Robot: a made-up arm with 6 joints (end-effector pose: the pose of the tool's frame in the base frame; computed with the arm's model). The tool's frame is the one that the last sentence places. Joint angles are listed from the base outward.
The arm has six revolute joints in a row. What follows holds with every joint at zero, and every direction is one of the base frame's.
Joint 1 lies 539.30 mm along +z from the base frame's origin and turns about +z.
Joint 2 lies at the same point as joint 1 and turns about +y.
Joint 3 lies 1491.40 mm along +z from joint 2 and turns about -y.
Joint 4 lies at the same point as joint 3 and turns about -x.
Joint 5 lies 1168.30 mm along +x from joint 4 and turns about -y.
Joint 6 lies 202.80 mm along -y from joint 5 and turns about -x.
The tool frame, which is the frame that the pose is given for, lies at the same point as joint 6; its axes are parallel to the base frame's.
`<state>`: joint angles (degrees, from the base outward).
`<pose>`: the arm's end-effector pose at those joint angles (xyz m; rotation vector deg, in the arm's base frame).
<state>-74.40 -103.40 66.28 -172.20 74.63 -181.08</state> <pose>-0.5044 2.5537 0.4300 -56.85 -84.63 -61.84</pose>
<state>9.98 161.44 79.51 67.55 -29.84 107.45</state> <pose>0.8252 0.0666 -2.0050 110.81 -24.38 -110.56</pose>
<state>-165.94 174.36 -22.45 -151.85 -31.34 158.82</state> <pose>0.9593 0.0559 -0.5154 173.04 0.28 -16.80</pose>
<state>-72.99 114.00 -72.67 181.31 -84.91 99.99</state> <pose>0.2531 -0.1344 0.0730 117.05 40.32 -115.81</pose>
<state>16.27 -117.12 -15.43 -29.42 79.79 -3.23</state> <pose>-1.3584 -0.5805 1.0237 -67.65 162.59 -12.71</pose>
